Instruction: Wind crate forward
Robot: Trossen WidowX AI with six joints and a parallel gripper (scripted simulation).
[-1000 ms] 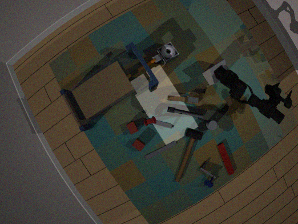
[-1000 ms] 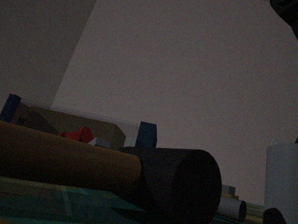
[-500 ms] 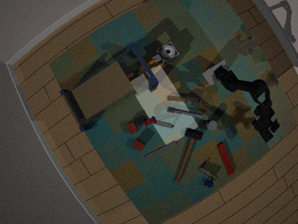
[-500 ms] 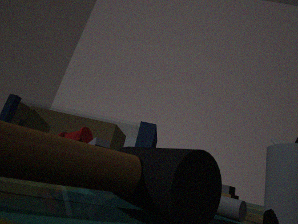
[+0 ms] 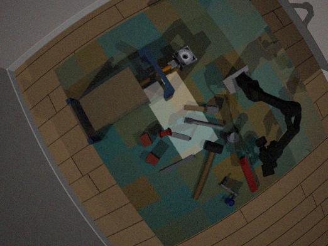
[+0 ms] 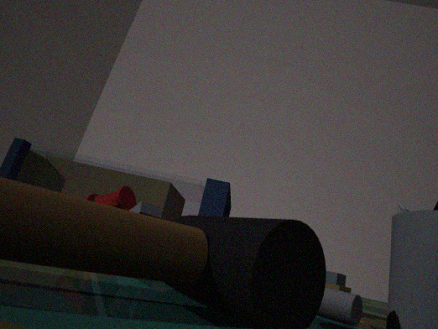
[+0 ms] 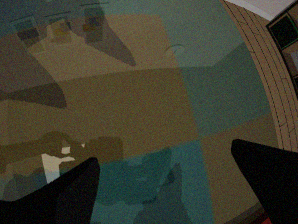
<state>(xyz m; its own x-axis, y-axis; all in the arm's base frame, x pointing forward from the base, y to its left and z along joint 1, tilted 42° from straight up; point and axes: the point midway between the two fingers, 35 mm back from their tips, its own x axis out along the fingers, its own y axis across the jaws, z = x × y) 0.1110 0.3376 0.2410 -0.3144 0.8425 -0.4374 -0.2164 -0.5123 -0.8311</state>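
My gripper tip is now 42 cm to the left of the red-knobbed crank, 35 cm short of it and 1 cm above it. Round my gripper tip: grey bar 44 cm ahead, 28 cm to the right, 4 cm below; then blue-knobbed crank 31 cm ahead, 4 cm to the left, 2 cm below; then red bar 16 cm ahead, 4 cm to the left, 4 cm below.
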